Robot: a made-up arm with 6 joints.
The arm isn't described. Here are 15 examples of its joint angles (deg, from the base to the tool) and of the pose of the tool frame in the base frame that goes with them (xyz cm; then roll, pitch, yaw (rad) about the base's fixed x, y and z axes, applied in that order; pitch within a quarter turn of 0, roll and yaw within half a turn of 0).
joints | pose
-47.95 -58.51 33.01 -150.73 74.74 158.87 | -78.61 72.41 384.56 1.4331 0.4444 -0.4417
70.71 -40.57 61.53 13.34 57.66 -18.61 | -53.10 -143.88 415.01 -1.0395 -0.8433 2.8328
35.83 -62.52 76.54 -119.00 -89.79 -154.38 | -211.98 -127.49 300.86 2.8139 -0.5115 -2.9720
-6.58 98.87 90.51 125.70 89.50 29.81 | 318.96 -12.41 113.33 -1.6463 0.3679 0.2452
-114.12 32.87 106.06 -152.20 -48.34 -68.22 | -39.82 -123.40 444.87 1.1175 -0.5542 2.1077
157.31 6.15 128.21 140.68 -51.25 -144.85 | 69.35 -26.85 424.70 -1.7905 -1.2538 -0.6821
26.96 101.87 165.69 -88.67 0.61 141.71 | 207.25 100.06 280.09 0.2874 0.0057 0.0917
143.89 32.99 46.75 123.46 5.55 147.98 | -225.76 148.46 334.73 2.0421 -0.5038 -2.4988
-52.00 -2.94 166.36 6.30 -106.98 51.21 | -83.40 96.40 331.04 0.3842 0.0694 -1.2685
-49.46 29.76 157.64 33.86 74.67 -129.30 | -8.42 28.29 379.23 -1.0650 0.8703 0.4288
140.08 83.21 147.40 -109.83 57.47 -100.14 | -172.61 162.27 316.08 -0.6835 0.0525 0.3346
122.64 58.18 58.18 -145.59 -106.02 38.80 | -179.45 240.82 263.07 1.0038 -0.0349 -1.2067
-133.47 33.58 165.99 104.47 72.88 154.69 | 23.30 -16.76 379.91 0.6736 0.7447 -0.5202
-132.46 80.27 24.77 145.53 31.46 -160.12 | -176.83 -214.38 40.23 -3.0186 0.3147 0.0328
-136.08 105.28 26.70 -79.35 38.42 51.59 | -171.57 -142.22 -49.35 -2.5391 1.1447 -0.1900
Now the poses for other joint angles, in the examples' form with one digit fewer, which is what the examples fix.
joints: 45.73 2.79 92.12 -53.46 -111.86 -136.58
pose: 6.1 29.2 445.2 -2.978 -0.730 2.023
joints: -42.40 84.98 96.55 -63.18 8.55 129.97
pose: 244.7 -235.5 217.9 -0.328 0.654 -1.610
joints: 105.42 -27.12 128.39 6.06 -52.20 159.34
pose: 52.2 -194.2 350.6 0.571 -0.197 -0.518
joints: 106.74 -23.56 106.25 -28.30 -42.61 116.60
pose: 37.8 -150.0 415.2 0.296 -0.719 0.804
